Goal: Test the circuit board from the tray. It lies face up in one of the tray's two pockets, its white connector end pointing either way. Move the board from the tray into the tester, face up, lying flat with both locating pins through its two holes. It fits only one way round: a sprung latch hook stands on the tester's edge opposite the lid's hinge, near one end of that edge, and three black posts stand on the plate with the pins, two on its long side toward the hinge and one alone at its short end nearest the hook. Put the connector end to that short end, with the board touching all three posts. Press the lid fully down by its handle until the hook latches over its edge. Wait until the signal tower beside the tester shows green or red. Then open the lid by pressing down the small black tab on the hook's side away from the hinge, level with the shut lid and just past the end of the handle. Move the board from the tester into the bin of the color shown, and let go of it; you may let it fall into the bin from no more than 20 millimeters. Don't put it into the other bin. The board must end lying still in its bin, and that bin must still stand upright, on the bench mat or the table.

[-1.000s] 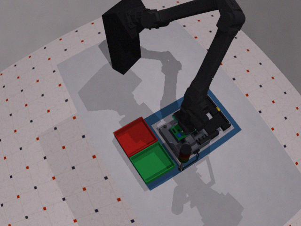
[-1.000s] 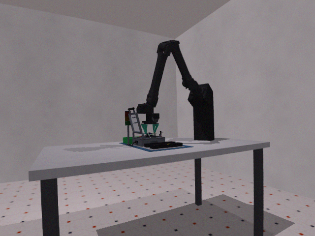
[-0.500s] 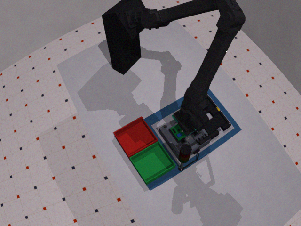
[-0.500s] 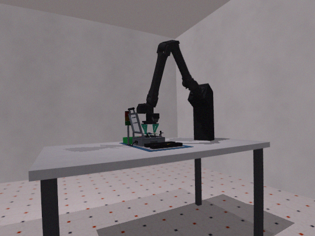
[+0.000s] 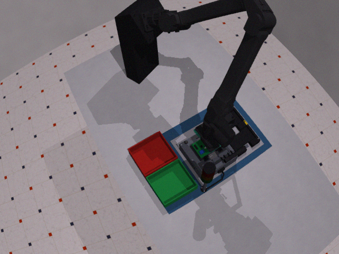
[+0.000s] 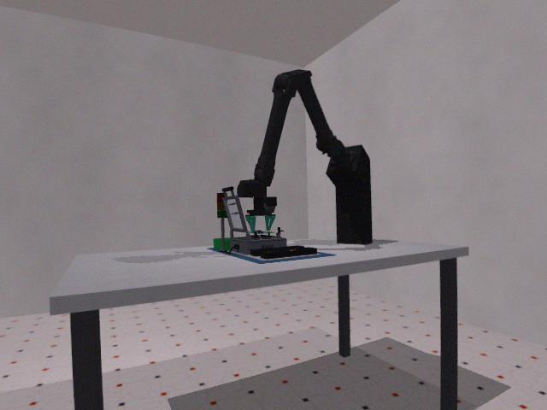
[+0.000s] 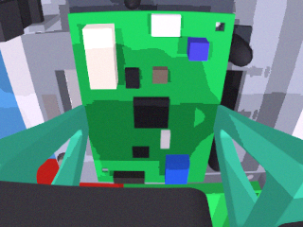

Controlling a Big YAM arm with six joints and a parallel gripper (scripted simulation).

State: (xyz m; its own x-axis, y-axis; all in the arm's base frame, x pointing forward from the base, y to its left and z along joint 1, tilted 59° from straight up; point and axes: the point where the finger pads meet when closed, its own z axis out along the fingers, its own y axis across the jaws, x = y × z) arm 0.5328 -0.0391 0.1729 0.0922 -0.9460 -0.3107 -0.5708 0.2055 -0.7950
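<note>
The green circuit board is right at my hand. Round my hand: latch hook (70 mm behind, 50 mm to the left); tester lid (120 mm ahead, 90 mm above, 20 mm to the left); tester plate (20 mm below, 10 mm to the left).
</note>
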